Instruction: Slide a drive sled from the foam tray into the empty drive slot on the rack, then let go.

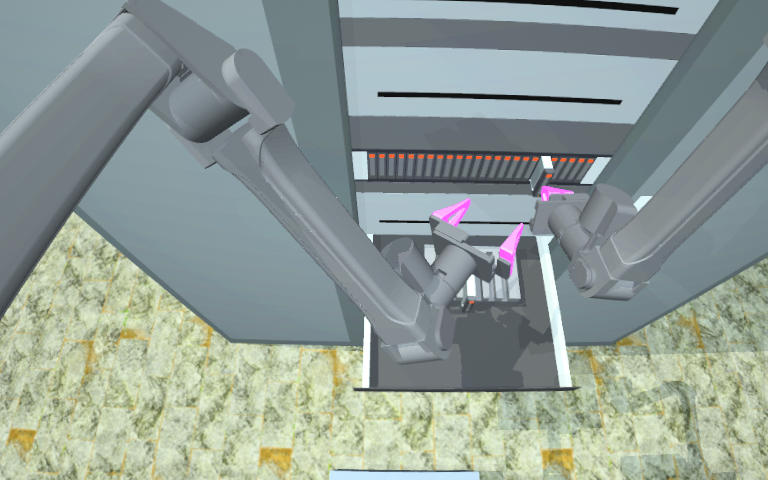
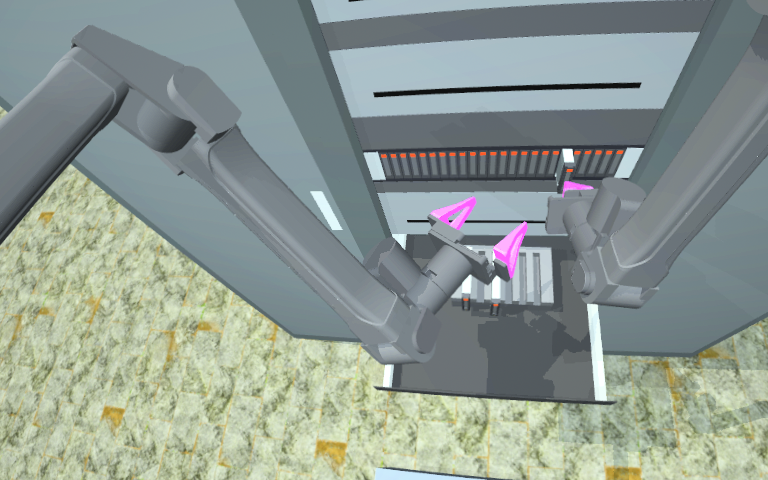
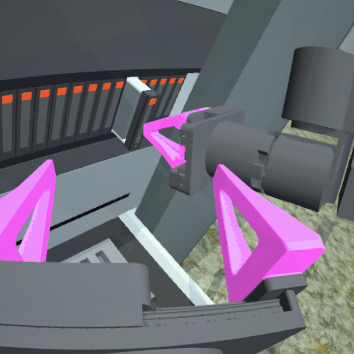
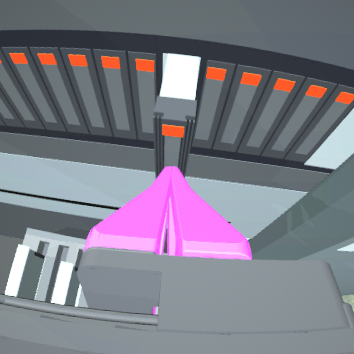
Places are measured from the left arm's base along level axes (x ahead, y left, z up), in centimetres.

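Pixels of known places: left gripper, fingertip midpoint: [image 1: 495,212] [image 2: 499,211] [image 3: 136,169]; right gripper, fingertip midpoint: [image 1: 543,189] [image 2: 566,184] [image 3: 144,129] [image 4: 170,175].
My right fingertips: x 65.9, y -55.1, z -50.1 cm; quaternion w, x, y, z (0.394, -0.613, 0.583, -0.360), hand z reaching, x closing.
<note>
Behind a point stands the place of what it marks.
A grey drive sled [image 1: 543,173] {y -54.2, x 67.0, z -46.7 cm} [image 2: 565,169] {y -54.3, x 66.4, z -46.4 cm} [image 3: 135,112] {y -54.2, x 67.3, z -48.6 cm} [image 4: 174,133] {y -55.1, x 66.3, z -46.7 cm} with an orange tab sticks partly out of a slot in the rack's drive row [image 1: 454,166] {y -38.3, x 70.1, z -49.3 cm} [image 2: 468,163] {y -38.1, x 70.1, z -49.2 cm} [image 3: 53,116] {y -45.5, x 70.0, z -49.4 cm} [image 4: 81,95] {y -49.1, x 70.0, z -49.3 cm}. My right gripper [image 1: 549,191] {y -55.1, x 65.9, z -50.1 cm} [image 2: 570,187] {y -55.1, x 65.9, z -50.1 cm} [image 3: 144,129] {y -55.1, x 65.9, z -50.1 cm} [image 4: 170,175] {y -55.1, x 65.9, z -50.1 cm} is shut, with its tips against the lower front end of the sled. My left gripper [image 1: 496,212] {y -43.0, x 56.0, z -43.0 cm} [image 2: 498,211] {y -43.0, x 56.0, z -43.0 cm} [image 3: 136,169] {y -43.0, x 56.0, z -43.0 cm} is open and empty above the foam tray [image 1: 515,286] {y -55.2, x 56.1, z -74.6 cm} [image 2: 546,281] {y -54.8, x 57.9, z -74.7 cm} [image 4: 33,234] {y -36.1, x 65.7, z -74.6 cm}. Two sleds [image 2: 466,292] {y -37.8, x 52.8, z -69.2 cm} [image 2: 495,295] {y -43.6, x 52.3, z -69.1 cm} stand in the tray.
The tray sits at the back of a dark pull-out shelf with white side rails [image 1: 554,310] {y -64.4, x 51.1, z -77.0 cm} [image 2: 594,343] {y -64.3, x 45.5, z -77.4 cm}. A wide grey rack post [image 1: 306,119] {y -12.7, x 68.2, z -35.2 cm} [image 2: 301,95] {y -13.5, x 68.1, z -29.0 cm} stands to the left. The left arm reaches across the shelf. The floor is stone tile.
</note>
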